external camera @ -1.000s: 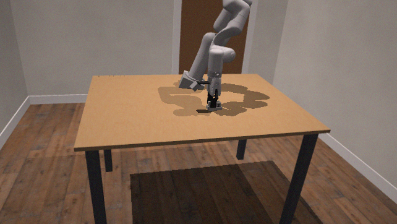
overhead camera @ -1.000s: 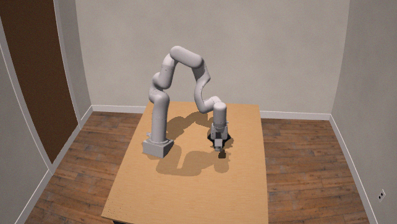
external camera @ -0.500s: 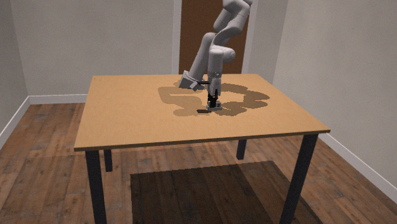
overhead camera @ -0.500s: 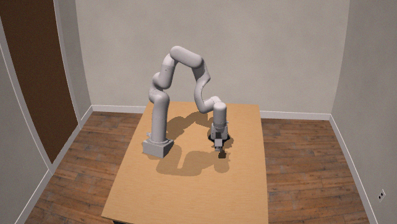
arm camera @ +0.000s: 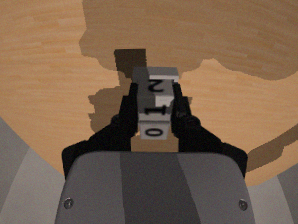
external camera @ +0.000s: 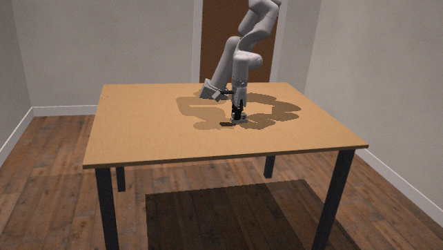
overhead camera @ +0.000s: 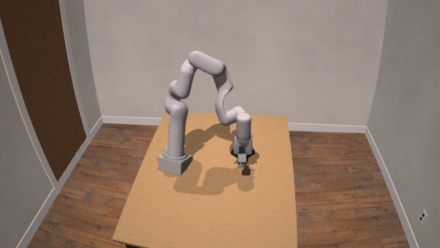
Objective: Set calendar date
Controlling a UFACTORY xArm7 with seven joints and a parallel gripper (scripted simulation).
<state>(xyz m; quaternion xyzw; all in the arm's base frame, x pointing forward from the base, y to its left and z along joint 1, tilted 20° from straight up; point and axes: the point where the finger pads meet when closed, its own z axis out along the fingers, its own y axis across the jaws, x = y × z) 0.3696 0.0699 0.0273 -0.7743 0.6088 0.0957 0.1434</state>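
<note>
The grey calendar tray is 30 mm below my hand, 20 mm to the left of it and 10 mm behind it.
</note>
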